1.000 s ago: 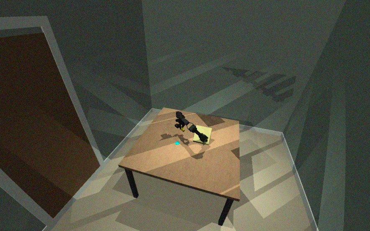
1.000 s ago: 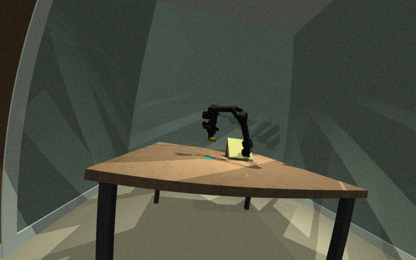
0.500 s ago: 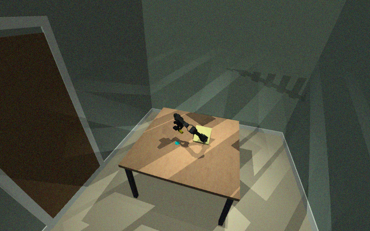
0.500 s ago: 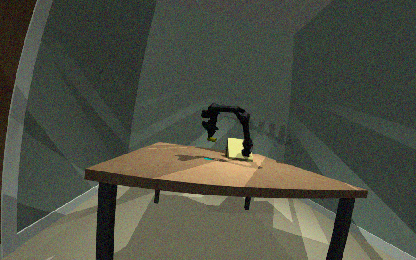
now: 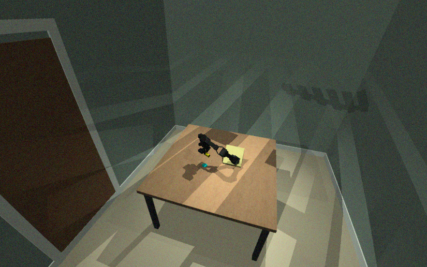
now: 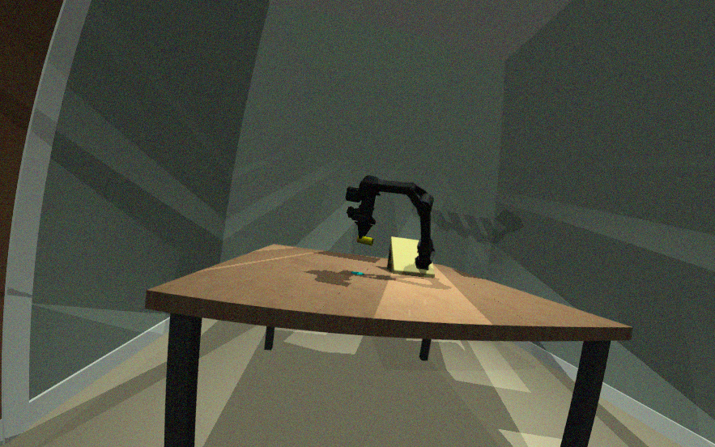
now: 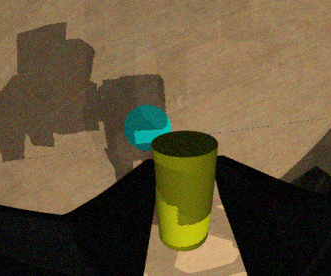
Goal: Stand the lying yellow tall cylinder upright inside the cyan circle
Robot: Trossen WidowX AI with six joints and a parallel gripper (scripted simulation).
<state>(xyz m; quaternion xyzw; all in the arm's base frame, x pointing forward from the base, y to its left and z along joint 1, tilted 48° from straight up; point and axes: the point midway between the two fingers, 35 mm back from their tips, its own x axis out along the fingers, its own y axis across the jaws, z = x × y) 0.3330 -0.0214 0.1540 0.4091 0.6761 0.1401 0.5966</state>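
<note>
My gripper tip is 4 cm to the right of the cyan circle and 15 cm above it. Also, from my gripper tip: yellow cylinder: 2 cm behind, 1 cm to the left.
</note>
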